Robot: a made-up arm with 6 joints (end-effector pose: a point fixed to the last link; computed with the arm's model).
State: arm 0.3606 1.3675 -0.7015 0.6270 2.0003 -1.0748
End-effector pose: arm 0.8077 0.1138 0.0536 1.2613 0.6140 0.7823
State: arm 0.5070 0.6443 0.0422 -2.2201 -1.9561 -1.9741
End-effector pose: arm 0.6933 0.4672 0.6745 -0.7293 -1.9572 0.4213
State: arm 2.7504 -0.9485 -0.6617 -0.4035 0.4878 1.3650
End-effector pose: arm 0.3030 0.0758 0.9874 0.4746 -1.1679 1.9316
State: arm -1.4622 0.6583 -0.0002 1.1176 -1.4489 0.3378
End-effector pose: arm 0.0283 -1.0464 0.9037 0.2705 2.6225 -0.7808
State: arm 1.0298 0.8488 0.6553 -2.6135 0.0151 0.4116
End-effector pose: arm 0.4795 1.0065 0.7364 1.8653 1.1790 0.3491
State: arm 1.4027 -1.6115 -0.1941 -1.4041 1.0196 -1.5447
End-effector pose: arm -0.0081 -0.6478 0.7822 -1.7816 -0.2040 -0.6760
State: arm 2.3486 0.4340 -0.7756 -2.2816 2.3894 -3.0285
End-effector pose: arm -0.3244 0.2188 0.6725 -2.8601 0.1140 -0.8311
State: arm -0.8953 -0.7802 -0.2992 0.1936 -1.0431 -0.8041
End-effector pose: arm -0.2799 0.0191 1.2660 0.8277 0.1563 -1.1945
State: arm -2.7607 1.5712 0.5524 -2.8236 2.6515 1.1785
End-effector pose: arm -0.9028 -0.5348 -0.0789 -0.7873 -0.7409 0.2313
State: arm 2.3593 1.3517 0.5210 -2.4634 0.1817 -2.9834
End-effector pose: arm -0.8472 0.6650 0.1023 -1.5839 -0.5112 2.2444
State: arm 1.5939 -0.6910 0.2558 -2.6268 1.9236 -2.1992
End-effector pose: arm -0.1150 -0.1928 1.3533 -1.5809 0.1510 1.2390
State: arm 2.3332 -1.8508 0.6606 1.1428 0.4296 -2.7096
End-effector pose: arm 1.0011 -0.9221 0.2674 -1.4058 0.5403 -1.2896
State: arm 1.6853 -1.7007 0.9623 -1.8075 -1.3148 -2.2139
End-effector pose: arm 0.1264 -1.1904 0.6459 0.4494 -1.5067 -2.3320
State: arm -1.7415 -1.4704 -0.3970 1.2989 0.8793 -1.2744
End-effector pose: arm 0.1112 0.8064 0.9809 -1.2637 -0.4346 -0.7179
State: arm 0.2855 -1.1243 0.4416 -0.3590 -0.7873 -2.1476
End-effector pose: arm -0.6145 -0.4160 1.2221 2.1877 0.2261 1.2029
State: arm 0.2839 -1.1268 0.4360 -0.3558 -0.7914 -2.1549
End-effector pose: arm -0.6152 -0.4152 1.2199 2.1945 0.2299 1.1934
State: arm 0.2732 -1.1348 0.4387 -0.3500 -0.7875 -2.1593
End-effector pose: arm -0.6281 -0.4113 1.2143 2.1919 0.2057 1.2013
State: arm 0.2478 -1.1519 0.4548 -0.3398 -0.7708 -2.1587
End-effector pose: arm -0.6609 -0.4014 1.2026 2.1718 0.1364 1.2367
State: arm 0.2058 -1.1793 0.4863 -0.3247 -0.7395 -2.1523
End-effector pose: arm -0.7156 -0.3819 1.1824 2.1258 0.0172 1.3016
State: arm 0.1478 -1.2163 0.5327 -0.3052 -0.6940 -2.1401
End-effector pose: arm -0.7898 -0.3483 1.1515 2.0451 -0.1470 1.3903
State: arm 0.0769 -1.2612 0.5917 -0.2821 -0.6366 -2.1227
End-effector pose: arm -0.8772 -0.2970 1.1080 1.9225 -0.3428 1.4925
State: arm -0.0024 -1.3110 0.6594 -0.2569 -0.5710 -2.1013
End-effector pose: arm -0.9678 -0.2267 1.0518 1.7578 -0.5506 1.5959
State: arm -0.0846 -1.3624 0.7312 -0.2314 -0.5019 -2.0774
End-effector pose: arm -1.0513 -0.1408 0.9851 1.5591 -0.7499 1.6900
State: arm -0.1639 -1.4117 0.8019 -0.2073 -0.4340 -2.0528
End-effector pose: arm -1.1193 -0.0469 0.9129 1.3436 -0.9236 1.7680
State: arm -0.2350 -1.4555 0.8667 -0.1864 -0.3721 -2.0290
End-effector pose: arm -1.1679 0.0447 0.8422 1.1326 -1.0619 1.8278
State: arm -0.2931 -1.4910 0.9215 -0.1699 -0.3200 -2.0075
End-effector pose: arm -1.1983 0.1235 0.7802 0.9474 -1.1627 1.8704
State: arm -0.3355 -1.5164 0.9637 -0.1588 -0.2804 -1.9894
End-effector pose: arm -1.2150 0.1826 0.7328 0.8039 -1.2296 1.8989
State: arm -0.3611 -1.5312 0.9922 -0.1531 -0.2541 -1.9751
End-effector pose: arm -1.2231 0.2189 0.7030 0.7097 -1.2695 1.9162
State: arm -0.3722 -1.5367 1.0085 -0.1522 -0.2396 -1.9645
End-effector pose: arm -1.2266 0.2350 0.6898 0.6610 -1.2895 1.9257
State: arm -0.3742 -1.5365 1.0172 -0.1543 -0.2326 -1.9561
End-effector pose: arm -1.2281 0.2383 0.6870 0.6411 -1.2986 1.9306
